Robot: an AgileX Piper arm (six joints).
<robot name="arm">
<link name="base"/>
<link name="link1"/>
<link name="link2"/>
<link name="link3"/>
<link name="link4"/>
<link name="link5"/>
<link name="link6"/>
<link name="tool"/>
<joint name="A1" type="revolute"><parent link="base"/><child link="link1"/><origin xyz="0 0 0.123"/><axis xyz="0 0 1"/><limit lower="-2.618" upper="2.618"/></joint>
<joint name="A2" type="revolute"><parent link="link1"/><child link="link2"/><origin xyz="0 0 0"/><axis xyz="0 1 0"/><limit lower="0" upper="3.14"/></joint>
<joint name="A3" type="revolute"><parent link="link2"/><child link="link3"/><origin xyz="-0.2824 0 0.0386"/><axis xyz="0 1 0"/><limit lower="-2.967" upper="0"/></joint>
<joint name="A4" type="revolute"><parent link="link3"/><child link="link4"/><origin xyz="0.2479 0 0.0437"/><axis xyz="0.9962 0 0.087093"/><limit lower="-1.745" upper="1.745"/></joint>
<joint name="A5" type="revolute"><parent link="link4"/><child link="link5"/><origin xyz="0 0 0"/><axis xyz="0 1 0"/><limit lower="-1.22" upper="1.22"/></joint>
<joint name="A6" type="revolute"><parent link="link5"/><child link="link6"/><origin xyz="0.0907 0 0.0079"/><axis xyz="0.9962 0 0.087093"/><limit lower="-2.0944" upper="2.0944"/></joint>
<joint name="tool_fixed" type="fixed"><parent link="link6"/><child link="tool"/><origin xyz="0 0 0" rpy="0 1.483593 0"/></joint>
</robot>
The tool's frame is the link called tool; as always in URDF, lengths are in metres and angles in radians.
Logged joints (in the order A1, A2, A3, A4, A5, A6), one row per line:
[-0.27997 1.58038 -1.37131 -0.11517 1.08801 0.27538]
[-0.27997 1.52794 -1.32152 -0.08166 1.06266 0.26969]
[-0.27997 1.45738 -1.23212 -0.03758 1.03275 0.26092]
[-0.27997 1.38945 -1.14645 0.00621 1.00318 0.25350]
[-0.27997 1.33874 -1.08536 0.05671 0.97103 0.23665]
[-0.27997 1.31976 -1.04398 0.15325 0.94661 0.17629]
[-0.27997 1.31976 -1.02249 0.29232 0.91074 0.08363]
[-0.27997 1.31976 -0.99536 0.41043 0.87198 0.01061]
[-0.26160 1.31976 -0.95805 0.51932 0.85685 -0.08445]
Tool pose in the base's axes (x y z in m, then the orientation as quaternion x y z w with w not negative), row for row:
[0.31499 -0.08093 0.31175 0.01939 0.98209 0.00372 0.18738]
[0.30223 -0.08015 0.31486 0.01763 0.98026 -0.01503 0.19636]
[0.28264 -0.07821 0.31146 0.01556 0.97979 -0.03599 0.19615]
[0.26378 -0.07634 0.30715 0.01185 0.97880 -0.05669 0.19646]
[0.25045 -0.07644 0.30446 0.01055 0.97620 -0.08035 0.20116]
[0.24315 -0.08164 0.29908 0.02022 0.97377 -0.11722 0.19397]
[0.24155 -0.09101 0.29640 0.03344 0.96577 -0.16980 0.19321]
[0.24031 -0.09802 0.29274 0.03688 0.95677 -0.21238 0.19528]
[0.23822 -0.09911 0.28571 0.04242 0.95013 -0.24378 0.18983]
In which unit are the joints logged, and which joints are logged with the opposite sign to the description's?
The joints are logged in radians. Opposite sign: A4, A6.
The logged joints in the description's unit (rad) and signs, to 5 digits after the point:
[-0.27997 1.58038 -1.37131 0.11517 1.08801 -0.27538]
[-0.27997 1.52794 -1.32152 0.08166 1.06266 -0.26969]
[-0.27997 1.45738 -1.23212 0.03758 1.03275 -0.26092]
[-0.27997 1.38945 -1.14645 -0.00621 1.00318 -0.25350]
[-0.27997 1.33874 -1.08536 -0.05671 0.97103 -0.23665]
[-0.27997 1.31976 -1.04398 -0.15325 0.94661 -0.17629]
[-0.27997 1.31976 -1.02249 -0.29232 0.91074 -0.08363]
[-0.27997 1.31976 -0.99536 -0.41043 0.87198 -0.01061]
[-0.26160 1.31976 -0.95805 -0.51932 0.85685 0.08445]

